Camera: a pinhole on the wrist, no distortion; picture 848 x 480 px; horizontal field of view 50.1 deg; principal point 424.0 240.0 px. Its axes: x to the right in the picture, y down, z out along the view. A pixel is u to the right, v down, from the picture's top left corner.
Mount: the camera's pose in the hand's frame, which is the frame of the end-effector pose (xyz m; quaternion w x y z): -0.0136 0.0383 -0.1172 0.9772 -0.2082 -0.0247 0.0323
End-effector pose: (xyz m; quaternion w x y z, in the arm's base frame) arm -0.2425 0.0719 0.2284 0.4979 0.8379 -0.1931 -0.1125
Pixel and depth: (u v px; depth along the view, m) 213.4 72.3 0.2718
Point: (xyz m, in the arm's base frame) -0.4016 -0.0486 0.2428
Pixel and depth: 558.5 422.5 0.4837
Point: -0.4006 -0.3059 0.3794
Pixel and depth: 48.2 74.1 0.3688
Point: -0.5254 -0.0879 0.2132
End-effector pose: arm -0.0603 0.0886 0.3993 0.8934 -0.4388 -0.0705 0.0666
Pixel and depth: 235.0 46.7 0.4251
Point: -0.2444 0.3758 0.4787
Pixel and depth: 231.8 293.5 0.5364
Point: -0.3002 0.5019 0.3841
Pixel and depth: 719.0 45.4 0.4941
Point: -0.0202 0.5000 0.5168
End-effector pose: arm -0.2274 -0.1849 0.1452 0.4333 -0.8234 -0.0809 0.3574
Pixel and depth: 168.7 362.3 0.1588
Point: -0.3103 -0.2768 0.0829
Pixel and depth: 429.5 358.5 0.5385
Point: -0.5461 -0.1756 -0.2053
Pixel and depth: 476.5 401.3 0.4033
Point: -0.4351 -0.2120 -0.1343
